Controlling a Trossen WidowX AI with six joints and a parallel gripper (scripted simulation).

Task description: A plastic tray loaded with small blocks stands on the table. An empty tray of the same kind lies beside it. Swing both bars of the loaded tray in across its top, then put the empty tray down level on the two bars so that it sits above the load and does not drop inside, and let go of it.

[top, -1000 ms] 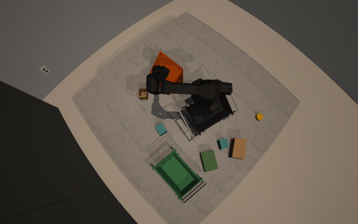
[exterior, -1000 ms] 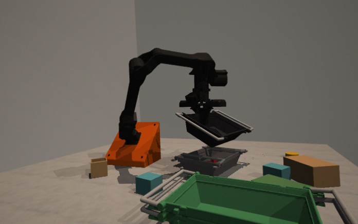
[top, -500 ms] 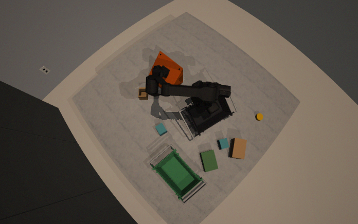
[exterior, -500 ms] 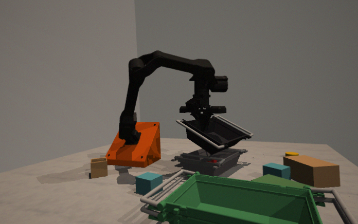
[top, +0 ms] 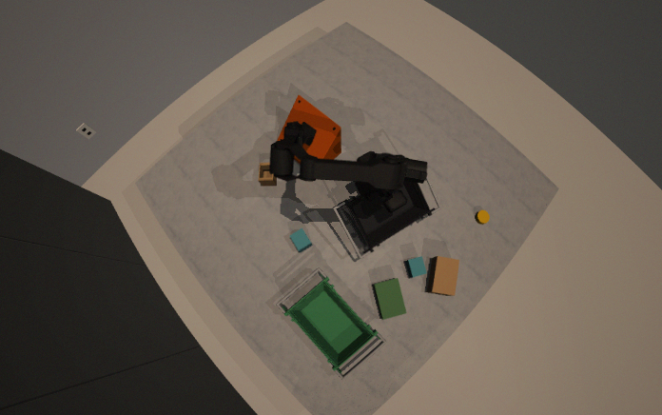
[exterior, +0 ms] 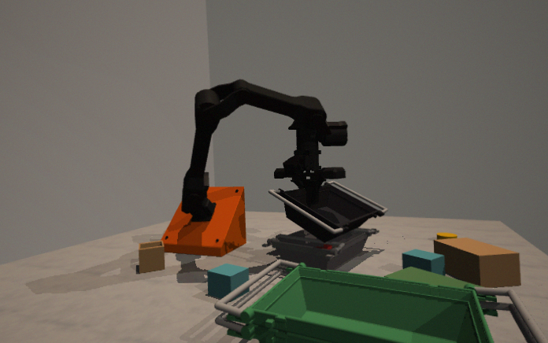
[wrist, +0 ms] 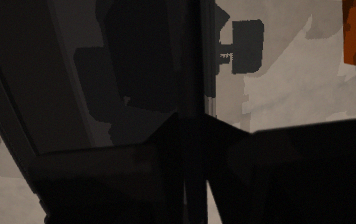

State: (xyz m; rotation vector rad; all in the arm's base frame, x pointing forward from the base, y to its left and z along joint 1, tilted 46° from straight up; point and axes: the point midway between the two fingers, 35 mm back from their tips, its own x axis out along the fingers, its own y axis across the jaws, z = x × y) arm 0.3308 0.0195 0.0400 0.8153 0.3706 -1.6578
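The dark tray is 70 mm ahead of my gripper tip and 20 mm to the right of it. Round my gripper tip: green block 250 mm ahead, 220 mm to the right, 110 mm below; small tan box 360 mm behind, 170 mm to the right, 110 mm below; tan block 350 mm ahead, 50 mm to the right, 100 mm below.
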